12 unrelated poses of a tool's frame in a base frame.
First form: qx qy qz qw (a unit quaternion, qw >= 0); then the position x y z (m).
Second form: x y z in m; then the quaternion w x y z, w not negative. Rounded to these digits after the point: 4 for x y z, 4 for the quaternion.
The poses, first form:
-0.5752, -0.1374, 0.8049, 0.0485, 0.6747, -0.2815, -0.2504
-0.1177, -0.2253, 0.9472, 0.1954, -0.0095, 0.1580, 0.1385
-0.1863, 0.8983, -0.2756, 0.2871, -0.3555, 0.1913, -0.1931
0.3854, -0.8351, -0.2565, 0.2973, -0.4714, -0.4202, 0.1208
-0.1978, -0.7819, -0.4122, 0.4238, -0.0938, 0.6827, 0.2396
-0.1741, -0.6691, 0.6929, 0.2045, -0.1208, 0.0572, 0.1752
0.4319, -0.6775, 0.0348, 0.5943, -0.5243, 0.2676, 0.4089
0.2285, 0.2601, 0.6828, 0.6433, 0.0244, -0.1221, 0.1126
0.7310, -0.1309, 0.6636, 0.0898, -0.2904, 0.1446, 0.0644
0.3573, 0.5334, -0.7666, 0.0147, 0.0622, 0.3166, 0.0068
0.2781, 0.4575, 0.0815, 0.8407, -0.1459, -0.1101, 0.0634
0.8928, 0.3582, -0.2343, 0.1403, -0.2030, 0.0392, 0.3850
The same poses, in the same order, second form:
0.6747, -0.2815, -0.2504, 0.0485, -0.5752, -0.1374, 0.8049
-0.0095, 0.1580, 0.1385, 0.1954, -0.1177, -0.2253, 0.9472
-0.3555, 0.1913, -0.1931, 0.2871, -0.1863, 0.8983, -0.2756
-0.4714, -0.4202, 0.1208, 0.2973, 0.3854, -0.8351, -0.2565
-0.0938, 0.6827, 0.2396, 0.4238, -0.1978, -0.7819, -0.4122
-0.1208, 0.0572, 0.1752, 0.2045, -0.1741, -0.6691, 0.6929
-0.5243, 0.2676, 0.4089, 0.5943, 0.4319, -0.6775, 0.0348
0.0244, -0.1221, 0.1126, 0.6433, 0.2285, 0.2601, 0.6828
-0.2904, 0.1446, 0.0644, 0.0898, 0.7310, -0.1309, 0.6636
0.0622, 0.3166, 0.0068, 0.0147, 0.3573, 0.5334, -0.7666
-0.1459, -0.1101, 0.0634, 0.8407, 0.2781, 0.4575, 0.0815
-0.2030, 0.0392, 0.3850, 0.1403, 0.8928, 0.3582, -0.2343

